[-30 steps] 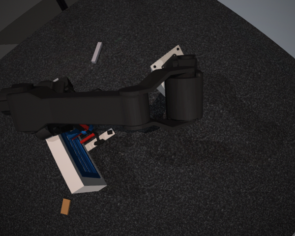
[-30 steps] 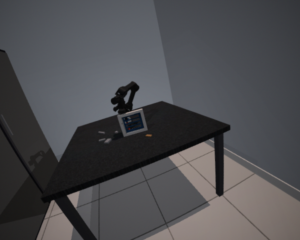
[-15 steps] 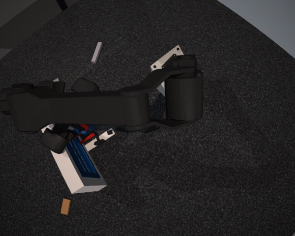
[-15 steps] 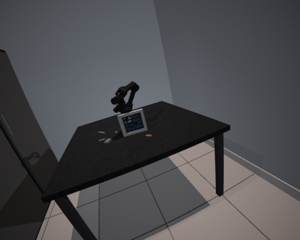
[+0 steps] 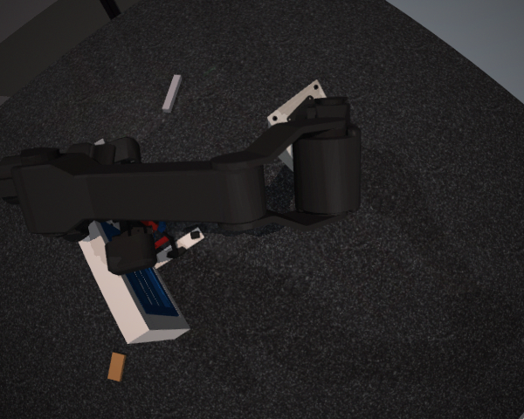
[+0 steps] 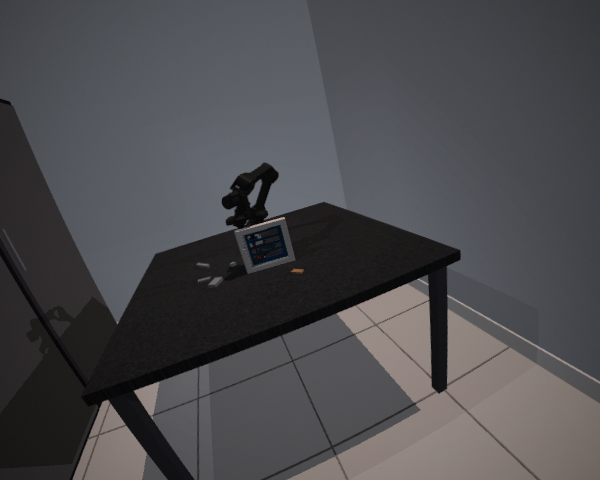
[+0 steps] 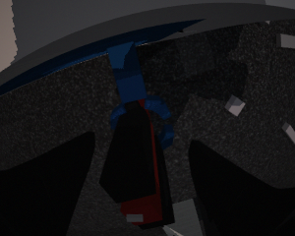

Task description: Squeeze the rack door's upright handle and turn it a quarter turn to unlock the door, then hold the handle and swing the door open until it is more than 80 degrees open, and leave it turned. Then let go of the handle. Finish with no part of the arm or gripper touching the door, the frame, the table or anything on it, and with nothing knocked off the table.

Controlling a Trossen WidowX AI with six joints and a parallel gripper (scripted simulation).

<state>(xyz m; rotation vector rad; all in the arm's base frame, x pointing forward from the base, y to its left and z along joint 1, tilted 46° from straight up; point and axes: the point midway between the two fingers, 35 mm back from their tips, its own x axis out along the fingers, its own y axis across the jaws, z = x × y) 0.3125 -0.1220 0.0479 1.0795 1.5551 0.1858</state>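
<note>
The upright handle lies 20 mm below my gripper tip and 10 mm to the left of it. Also, from my gripper tip: grey bar 260 mm to the right, 220 mm behind, 130 mm below; brown block 240 mm ahead, 140 mm below, 90 mm to the left.
</note>
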